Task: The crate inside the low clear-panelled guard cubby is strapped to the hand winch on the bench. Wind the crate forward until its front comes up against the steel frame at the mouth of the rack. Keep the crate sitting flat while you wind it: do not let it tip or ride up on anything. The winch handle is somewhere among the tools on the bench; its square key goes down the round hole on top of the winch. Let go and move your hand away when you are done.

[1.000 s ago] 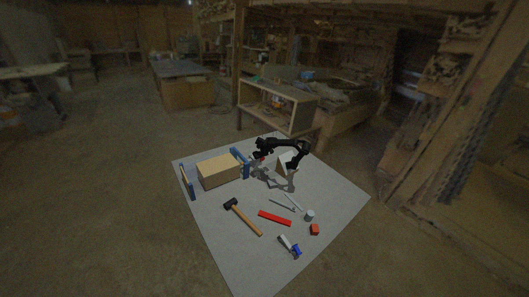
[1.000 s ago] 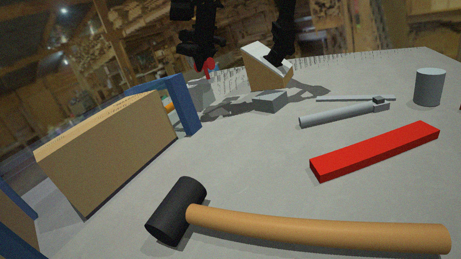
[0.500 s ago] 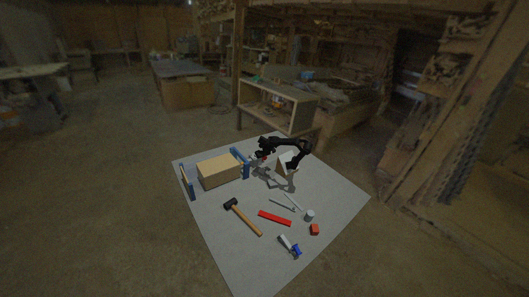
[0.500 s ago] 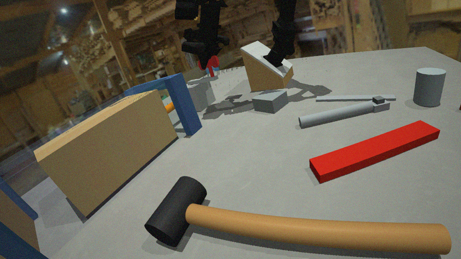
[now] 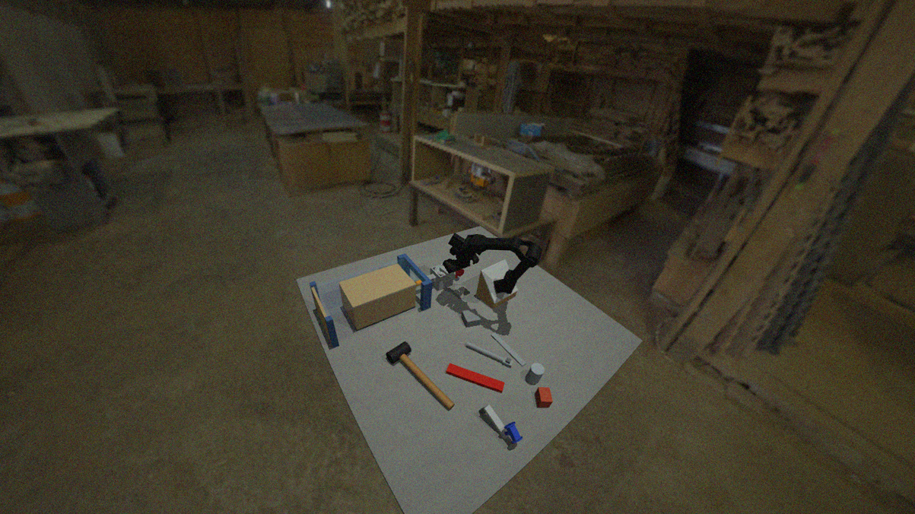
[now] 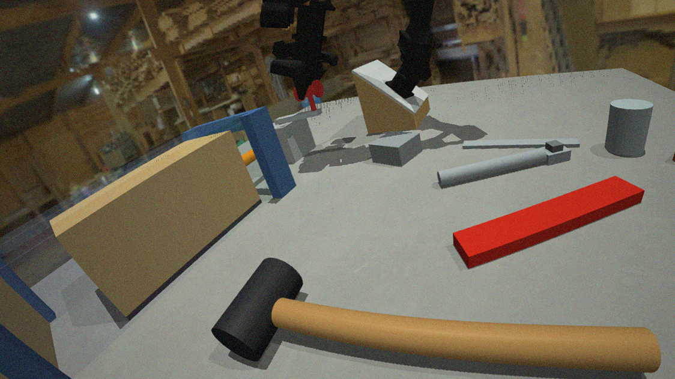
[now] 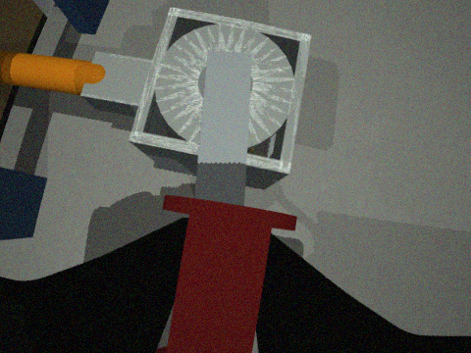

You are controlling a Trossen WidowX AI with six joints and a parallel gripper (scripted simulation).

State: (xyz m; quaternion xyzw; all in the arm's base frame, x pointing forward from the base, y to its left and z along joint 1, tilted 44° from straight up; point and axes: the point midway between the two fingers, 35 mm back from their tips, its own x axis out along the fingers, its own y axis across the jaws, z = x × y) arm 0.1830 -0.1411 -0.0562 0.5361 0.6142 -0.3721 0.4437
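My gripper tip is 1 cm short of the winch handle with red knob, 2 cm to the left of it and 3 cm above it. Also, from my gripper tip: grey block 3 cm ahead, 22 cm to the left, 12 cm below; winch 1 cm ahead, 9 cm to the right, 10 cm below; flat grey strip 2 cm behind, 44 cm to the left, 13 cm below.
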